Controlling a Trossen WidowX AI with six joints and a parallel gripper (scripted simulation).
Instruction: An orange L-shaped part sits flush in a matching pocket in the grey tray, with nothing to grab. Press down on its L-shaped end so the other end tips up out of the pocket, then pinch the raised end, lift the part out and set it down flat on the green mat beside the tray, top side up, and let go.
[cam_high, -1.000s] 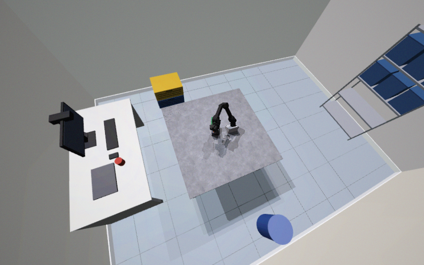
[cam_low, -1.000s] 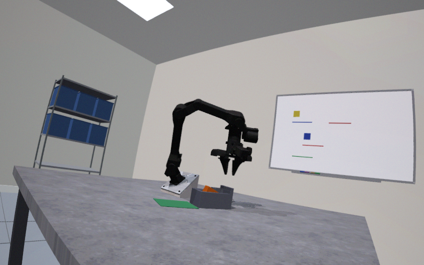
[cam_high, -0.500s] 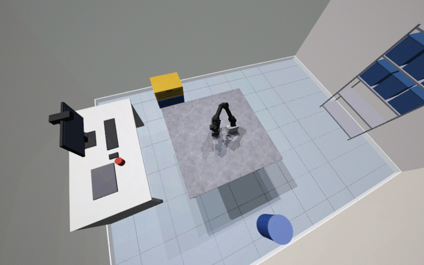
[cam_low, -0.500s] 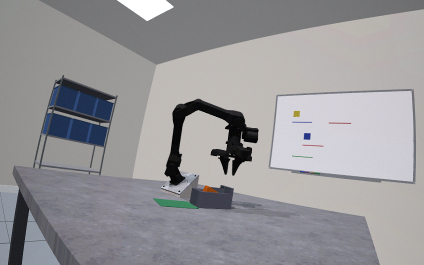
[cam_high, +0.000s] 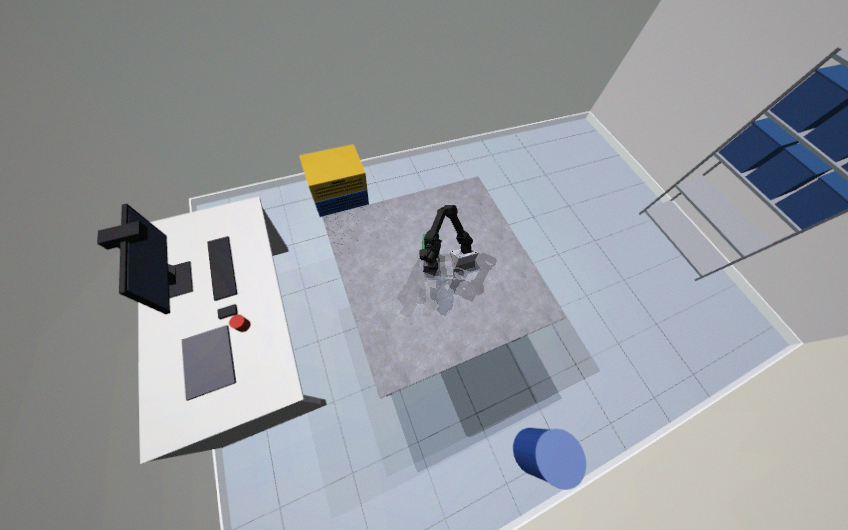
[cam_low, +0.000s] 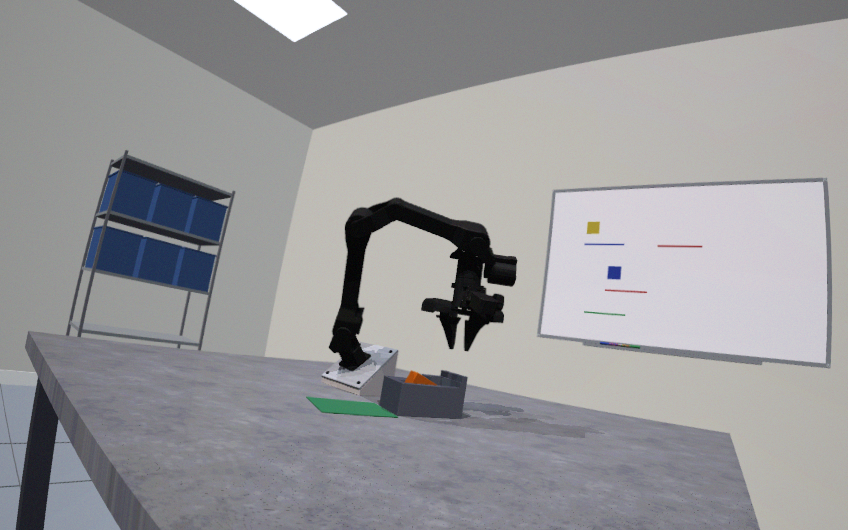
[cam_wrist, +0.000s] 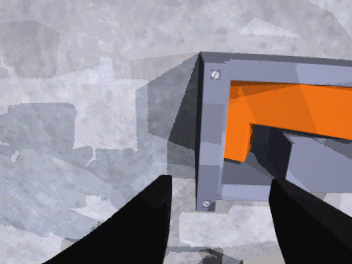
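The orange L-shaped part is 20 mm behind my gripper tip, 40 mm to the right of it and 100 mm below it. The rest, counted from my gripper tip: green mat (70 mm behind, 210 mm to the right, 160 mm below).
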